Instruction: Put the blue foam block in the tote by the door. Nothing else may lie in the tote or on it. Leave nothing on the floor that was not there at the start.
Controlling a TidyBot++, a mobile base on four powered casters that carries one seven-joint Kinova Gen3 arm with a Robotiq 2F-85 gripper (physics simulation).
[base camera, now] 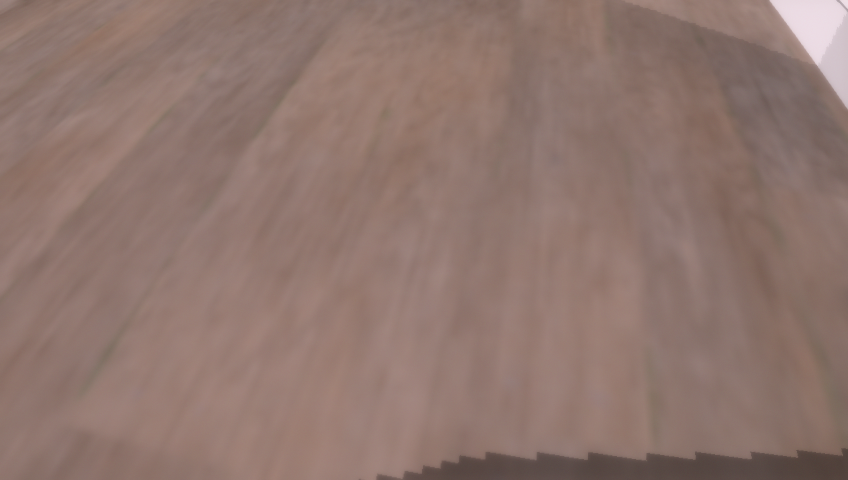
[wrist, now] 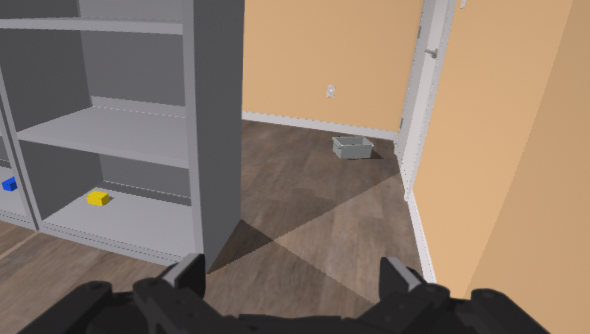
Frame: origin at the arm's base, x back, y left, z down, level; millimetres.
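Seen in the pictures: gripper, fingertip midpoint: (wrist: 292, 275).
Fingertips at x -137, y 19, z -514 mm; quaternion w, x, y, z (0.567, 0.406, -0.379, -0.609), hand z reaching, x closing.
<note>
A point is followed by its place in that frame.
A blue block (wrist: 9, 184) {x -1402, y 1615, z 279 mm} lies on the bottom board of the shelf bay at the far left of the wrist view, partly cut off by the upright. A grey tote (wrist: 353, 148) {x -2488, y -429, z 308 mm} stands on the floor near the far corner, beside the white door (wrist: 425, 100) {x -1997, y -739, z -238 mm}. The part of its inside that shows holds no visible object; its bottom is hidden by the front wall. My gripper (wrist: 292, 275) {x -137, y 19, z -514 mm} is open, with no object between its fingers, and is well away from both block and tote. The block and the tote do not show in the base camera view.
A yellow block (wrist: 98, 198) {x -1367, y 1030, z 278 mm} lies on the bottom board of the nearer bay of the grey shelf unit (wrist: 217, 125) {x -1213, y 340, z -220 mm}. The shelf's end panel stands left of the floor strip leading to the tote. An orange wall (wrist: 480, 150) {x -1044, y -609, z -276 mm} with a white baseboard runs along the right.
</note>
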